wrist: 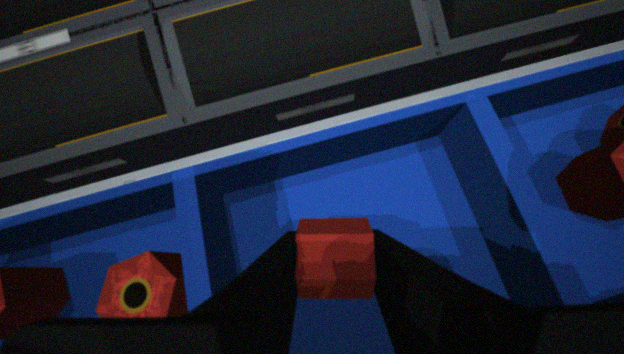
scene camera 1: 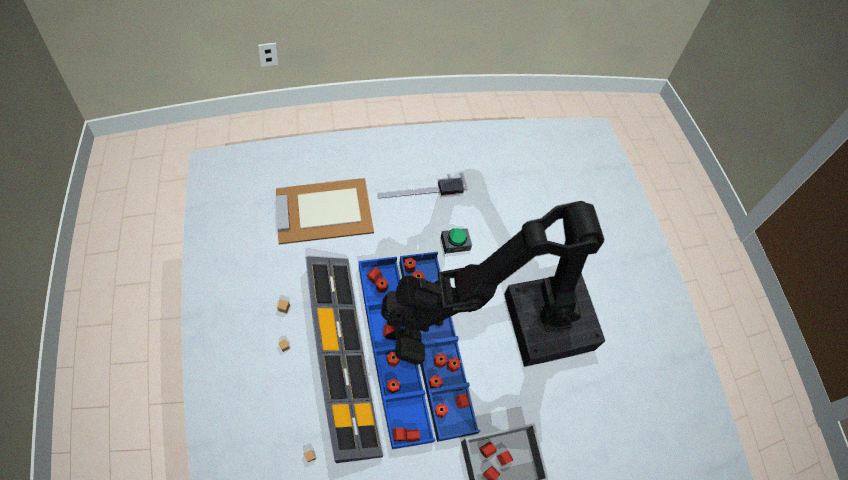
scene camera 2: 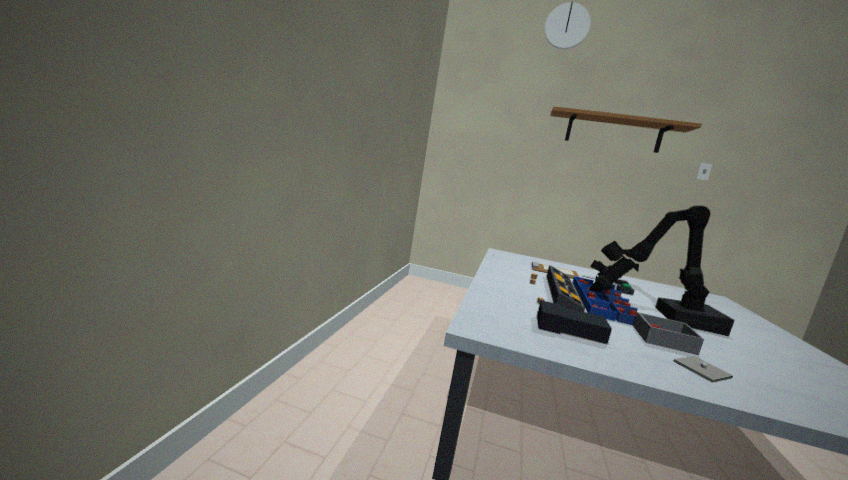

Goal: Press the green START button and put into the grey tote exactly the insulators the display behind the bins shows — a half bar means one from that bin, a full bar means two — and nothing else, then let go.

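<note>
My gripper (wrist: 332,241) (scene camera 2: 597,287) is shut on a red insulator (wrist: 335,266) (scene camera 1: 388,330), low in the second bin from the top of the column beside the display; the arm hides the fingertips in the first scene view. The blue bins (scene camera 1: 405,411) (scene camera 2: 602,309) hold other red insulators. The display (scene camera 1: 358,456) (scene camera 2: 557,289) shows a full amber bar (scene camera 1: 327,328) at left in its second panel and two half bars at the bottom; its other bars are dark. Three insulators lie in the grey tote (scene camera 1: 467,459) (scene camera 2: 675,341). The green button (scene camera 1: 457,236) (scene camera 2: 626,286) stands beyond the bins.
A clipboard (scene camera 1: 329,208) and a caliper (scene camera 1: 450,186) lie past the bins. Small tan blocks (scene camera 1: 283,305) (scene camera 1: 284,344) (scene camera 1: 309,455) lie behind the display. A black box (scene camera 2: 573,322) stands by the display's end. A flat grey plate (scene camera 2: 702,368) lies near the tote.
</note>
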